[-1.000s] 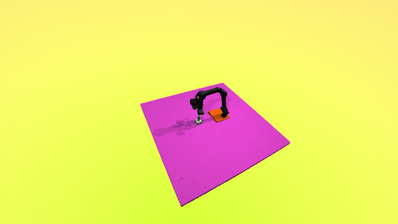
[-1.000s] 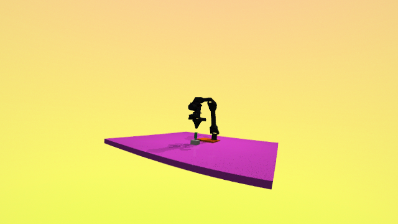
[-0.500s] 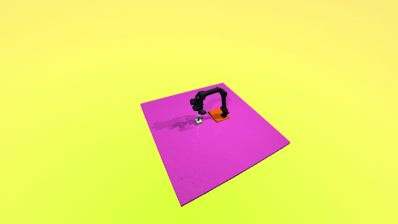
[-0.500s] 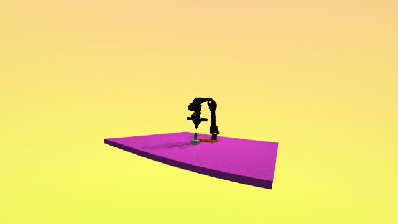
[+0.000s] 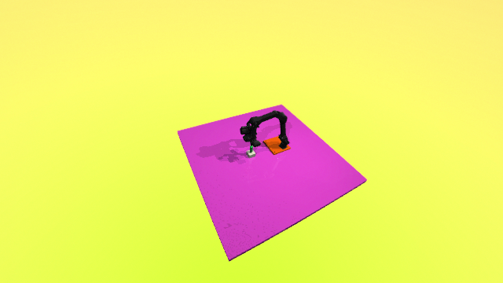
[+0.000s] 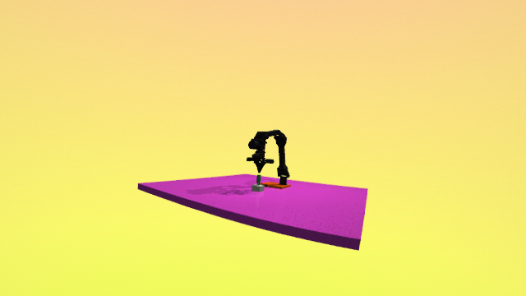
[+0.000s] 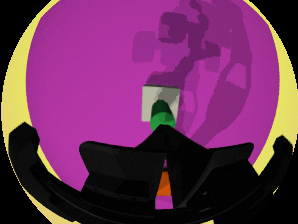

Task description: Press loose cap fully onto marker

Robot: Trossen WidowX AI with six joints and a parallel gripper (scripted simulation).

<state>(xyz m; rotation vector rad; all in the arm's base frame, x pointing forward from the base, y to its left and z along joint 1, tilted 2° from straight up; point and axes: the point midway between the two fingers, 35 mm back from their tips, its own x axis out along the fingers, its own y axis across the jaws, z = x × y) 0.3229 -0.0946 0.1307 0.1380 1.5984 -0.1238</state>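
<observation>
The holder block is 100 mm below my gripper tip. Also, from my gripper tip: green cap (40 mm below).
</observation>
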